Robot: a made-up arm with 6 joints. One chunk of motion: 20 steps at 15 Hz.
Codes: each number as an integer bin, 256 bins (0 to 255) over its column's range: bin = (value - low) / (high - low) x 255, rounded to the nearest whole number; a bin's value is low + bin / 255 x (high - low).
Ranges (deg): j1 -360.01..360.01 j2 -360.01..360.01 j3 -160..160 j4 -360.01..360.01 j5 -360.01..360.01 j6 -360.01..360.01
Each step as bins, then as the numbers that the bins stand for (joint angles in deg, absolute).
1 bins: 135 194 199 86 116 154
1 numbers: 21.18 187.77 89.73 -117.18 -32.47 74.83
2 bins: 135 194 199 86 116 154
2 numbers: 21.18 187.77 89.73 -117.18 -32.47 74.83
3 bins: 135 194 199 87 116 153
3 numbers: 21.18 187.77 89.73 -114.36 -32.47 72.00
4 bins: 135 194 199 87 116 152
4 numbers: 21.18 187.77 89.73 -114.36 -32.47 69.18
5 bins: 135 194 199 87 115 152
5 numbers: 21.18 187.77 89.73 -114.36 -35.30 69.18
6 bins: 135 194 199 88 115 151
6 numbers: 21.18 187.77 89.73 -111.53 -35.30 66.35
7 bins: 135 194 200 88 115 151
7 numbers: 21.18 187.77 90.98 -111.53 -35.30 66.35
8 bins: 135 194 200 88 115 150
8 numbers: 21.18 187.77 90.98 -111.53 -35.30 63.53
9 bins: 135 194 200 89 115 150
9 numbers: 21.18 187.77 90.98 -108.71 -35.30 63.53
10 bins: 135 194 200 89 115 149
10 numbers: 21.18 187.77 90.98 -108.71 -35.30 60.71
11 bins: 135 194 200 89 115 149
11 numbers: 21.18 187.77 90.98 -108.71 -35.30 60.71
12 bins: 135 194 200 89 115 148
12 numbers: 21.18 187.77 90.98 -108.71 -35.30 57.88
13 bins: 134 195 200 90 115 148
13 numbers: 18.35 190.59 90.98 -105.89 -35.30 57.88
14 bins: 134 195 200 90 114 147
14 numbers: 18.35 190.59 90.98 -105.89 -38.12 55.06
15 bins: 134 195 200 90 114 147
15 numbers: 18.35 190.59 90.98 -105.89 -38.12 55.06
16 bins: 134 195 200 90 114 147
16 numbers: 18.35 190.59 90.98 -105.89 -38.12 55.06
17 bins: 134 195 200 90 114 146
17 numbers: 18.35 190.59 90.98 -105.89 -38.12 52.24
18 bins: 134 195 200 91 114 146
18 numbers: 18.35 190.59 90.98 -103.06 -38.12 52.24
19 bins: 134 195 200 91 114 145
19 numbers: 18.35 190.59 90.98 -103.06 -38.12 49.41
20 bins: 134 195 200 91 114 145
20 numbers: 18.35 190.59 90.98 -103.06 -38.12 49.41
